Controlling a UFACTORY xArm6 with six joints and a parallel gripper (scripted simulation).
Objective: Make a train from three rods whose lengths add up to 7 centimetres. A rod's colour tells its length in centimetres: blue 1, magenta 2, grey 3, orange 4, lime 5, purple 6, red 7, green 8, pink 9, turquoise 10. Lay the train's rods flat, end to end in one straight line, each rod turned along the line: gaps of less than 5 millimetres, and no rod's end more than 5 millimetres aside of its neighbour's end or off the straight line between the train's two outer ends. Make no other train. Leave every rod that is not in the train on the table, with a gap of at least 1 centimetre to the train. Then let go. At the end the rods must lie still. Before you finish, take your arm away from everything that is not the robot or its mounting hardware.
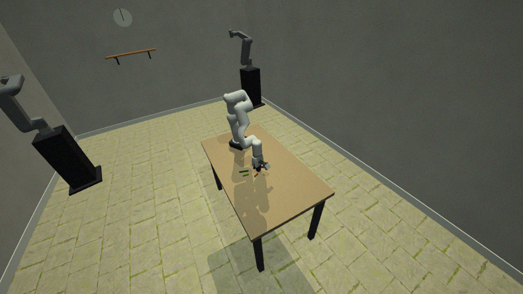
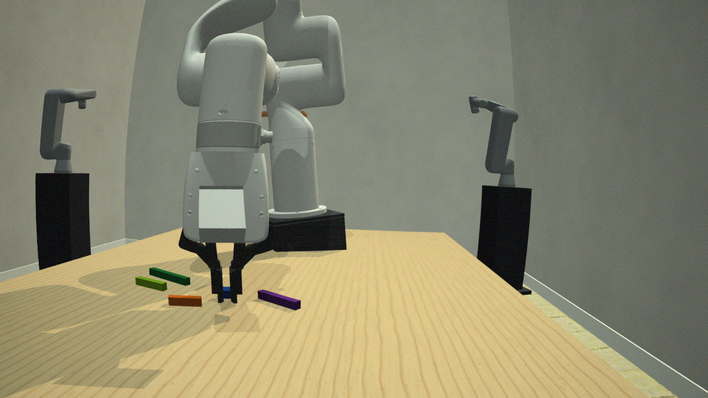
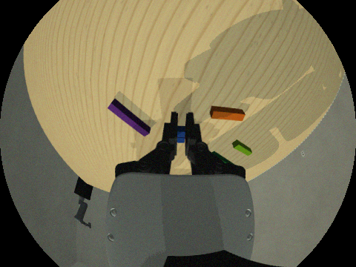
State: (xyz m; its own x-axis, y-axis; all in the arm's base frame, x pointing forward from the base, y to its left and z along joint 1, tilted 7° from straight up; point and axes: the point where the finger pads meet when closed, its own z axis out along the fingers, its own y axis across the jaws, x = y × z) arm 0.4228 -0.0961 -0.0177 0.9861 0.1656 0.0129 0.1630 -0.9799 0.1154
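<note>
Right now my hand is 3 cm short of the orange rod, 5 cm to the left of it and 2 cm above it. From my hand the other things lie so: lime rod 3 cm behind, 11 cm to the right, 2 cm below; then purple rod 6 cm to the left, 2 cm below; then green rod 8 cm behind, 10 cm to the right, 2 cm below.
</note>
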